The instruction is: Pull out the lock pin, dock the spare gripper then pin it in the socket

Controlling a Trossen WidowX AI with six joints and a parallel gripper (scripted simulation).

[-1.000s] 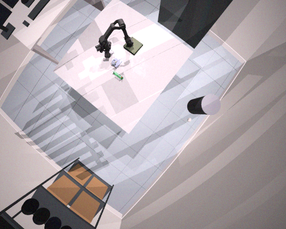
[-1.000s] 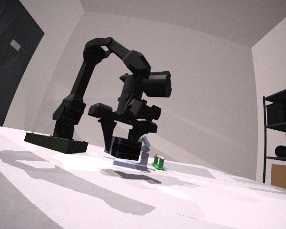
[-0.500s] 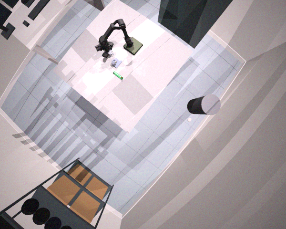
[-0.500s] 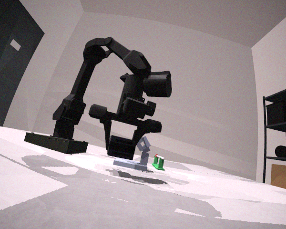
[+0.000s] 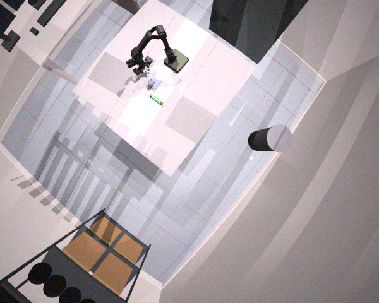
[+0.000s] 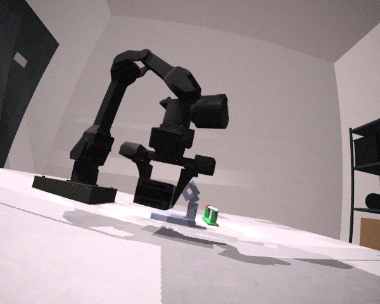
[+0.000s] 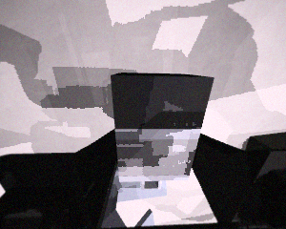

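The spare gripper is 20 mm above my gripper tip. From my gripper tip the other things lie so: mount socket: 140 mm to the left, 30 mm ahead; then green stand: 260 mm to the left, 100 mm ahead, 30 mm below.
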